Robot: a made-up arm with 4 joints.
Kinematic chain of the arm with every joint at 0, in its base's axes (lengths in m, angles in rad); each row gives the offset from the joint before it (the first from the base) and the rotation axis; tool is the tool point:
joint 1: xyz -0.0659 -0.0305 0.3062 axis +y
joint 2: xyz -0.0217 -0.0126 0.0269 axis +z
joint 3: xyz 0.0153 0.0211 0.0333 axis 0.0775 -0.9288 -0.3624
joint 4: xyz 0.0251 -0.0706 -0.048 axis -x
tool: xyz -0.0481 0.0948 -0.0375
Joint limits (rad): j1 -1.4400..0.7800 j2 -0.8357..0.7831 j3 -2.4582..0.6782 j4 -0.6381..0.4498
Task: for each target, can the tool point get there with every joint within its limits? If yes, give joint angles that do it. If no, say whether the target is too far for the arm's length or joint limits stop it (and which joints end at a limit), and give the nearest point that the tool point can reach.
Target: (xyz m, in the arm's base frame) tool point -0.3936 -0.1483 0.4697
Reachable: no: too far | nearest point -0.2108 -0.0816 0.3785 | short by 0.215 m
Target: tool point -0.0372 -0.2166 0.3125
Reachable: no: joint limits stop it (at a limit: joint 1, joint 2, joint 4) | nearest point -0.0639 -0.1369 0.3967 | short by 0.119 m
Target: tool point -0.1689 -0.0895 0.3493
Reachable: yes | joints -0.0101 0.3707 -1.3179 0.2953
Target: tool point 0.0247 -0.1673 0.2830
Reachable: no: joint limits stop it (at a limit: joint 2, joint 3, joint 4) | nearest point -0.0012 -0.0799 0.2896 | short by 0.091 m
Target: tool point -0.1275 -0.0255 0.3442
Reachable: yes | joints 0.5565 0.6517 -0.3105 -0.1624
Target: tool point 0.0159 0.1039 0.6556
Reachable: no: too far | nearest point -0.0512 -0.0327 0.4629 | short by 0.246 m
